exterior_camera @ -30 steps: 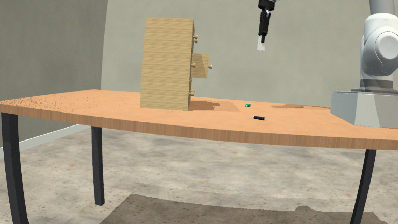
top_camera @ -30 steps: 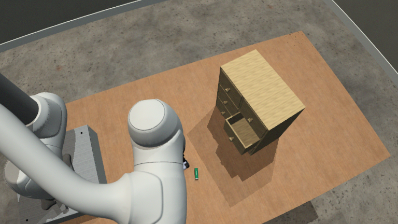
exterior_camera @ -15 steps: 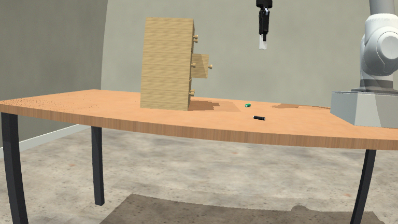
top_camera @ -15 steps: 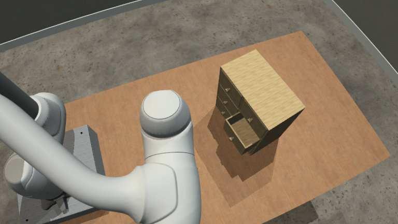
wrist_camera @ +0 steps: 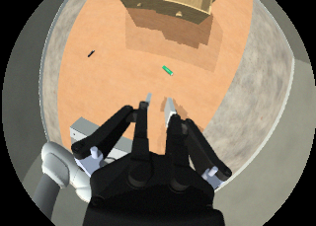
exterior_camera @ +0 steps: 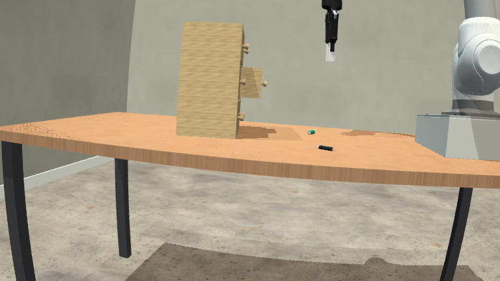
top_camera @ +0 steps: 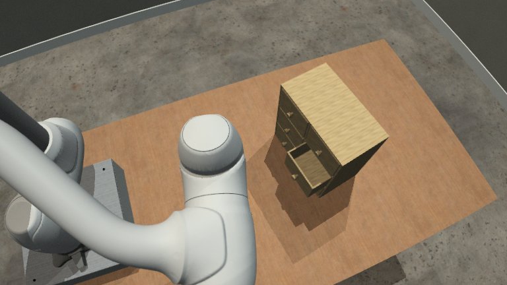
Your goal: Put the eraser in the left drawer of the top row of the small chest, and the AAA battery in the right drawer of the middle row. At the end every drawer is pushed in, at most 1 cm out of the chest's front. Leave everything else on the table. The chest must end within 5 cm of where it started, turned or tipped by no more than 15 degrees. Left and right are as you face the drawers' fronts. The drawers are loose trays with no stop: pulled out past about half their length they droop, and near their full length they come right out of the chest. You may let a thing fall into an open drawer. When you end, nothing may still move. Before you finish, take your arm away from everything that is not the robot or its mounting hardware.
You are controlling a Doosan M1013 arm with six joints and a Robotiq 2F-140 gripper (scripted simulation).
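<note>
My hand is 70 mm short of the black cylinder, 340 mm to the right of it and 290 mm above it. Round my hand: eraser: 400 mm ahead, 120 mm to the left, 60 mm below; then green AAA battery: 50 mm ahead, 20 mm to the right, 290 mm below.
</note>
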